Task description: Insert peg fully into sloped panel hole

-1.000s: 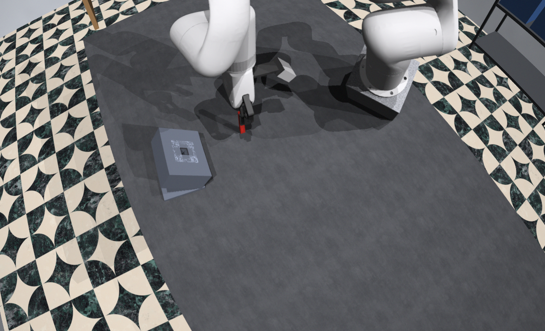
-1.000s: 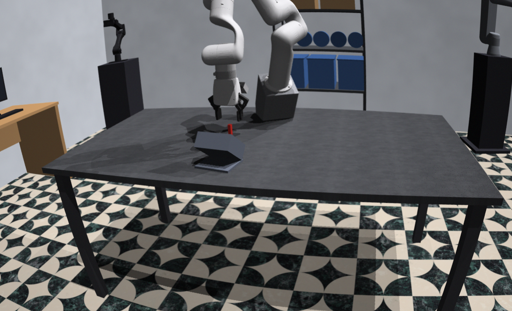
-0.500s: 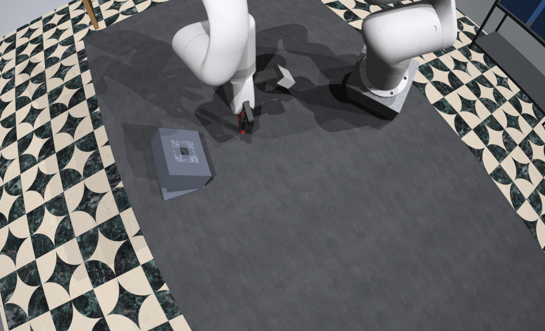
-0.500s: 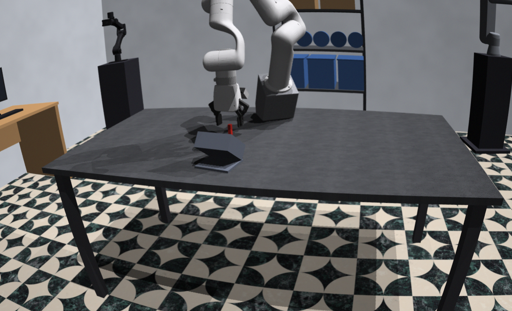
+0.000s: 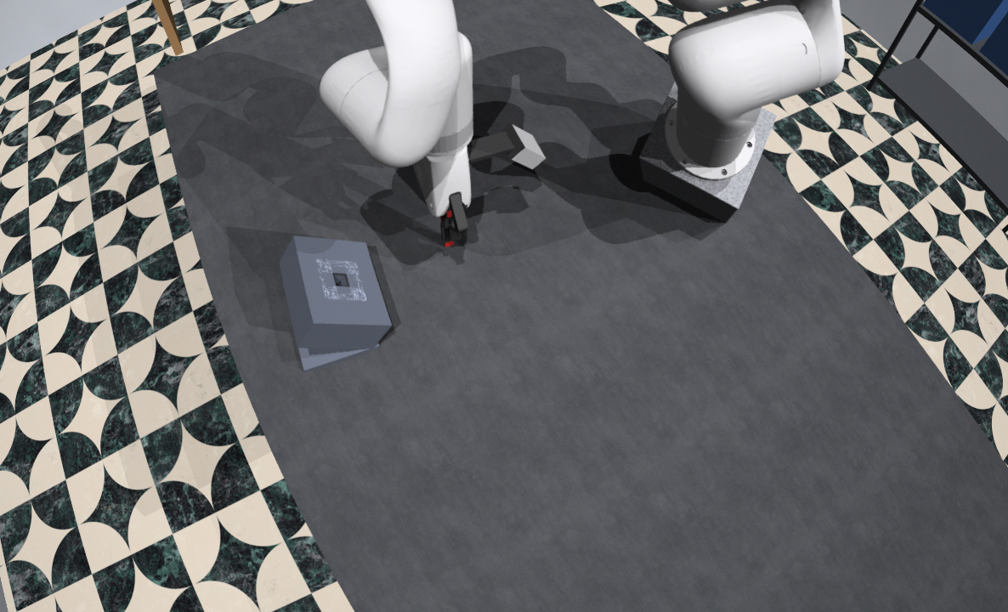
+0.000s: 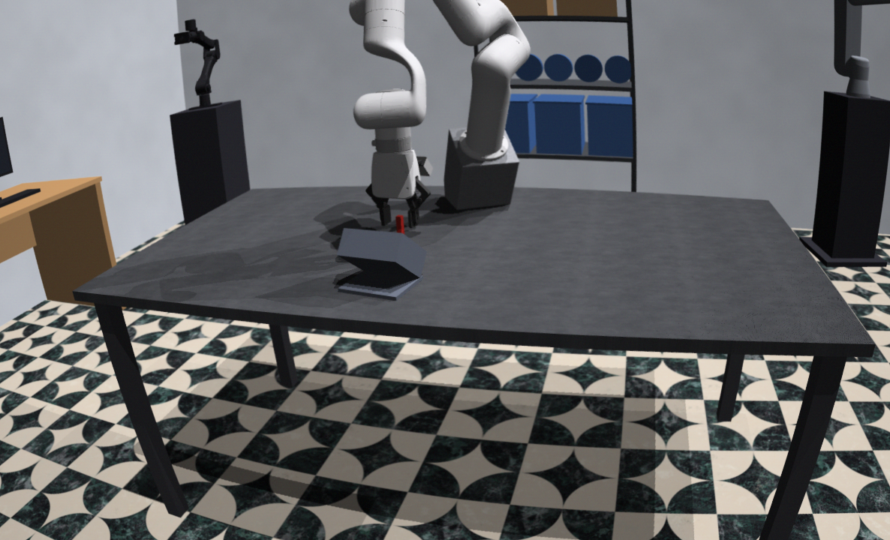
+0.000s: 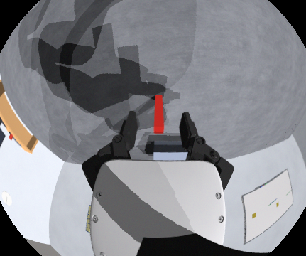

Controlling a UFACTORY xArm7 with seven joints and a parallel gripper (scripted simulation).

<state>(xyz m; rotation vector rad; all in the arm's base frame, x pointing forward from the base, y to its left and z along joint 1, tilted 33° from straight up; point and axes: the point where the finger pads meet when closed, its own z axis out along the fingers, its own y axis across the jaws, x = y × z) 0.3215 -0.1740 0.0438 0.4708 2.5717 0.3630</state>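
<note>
Right now the flat plate is 20 cm ahead of my hand and 7 cm below it. From my hand the other things lie so: red peg (4 cm below).
</note>
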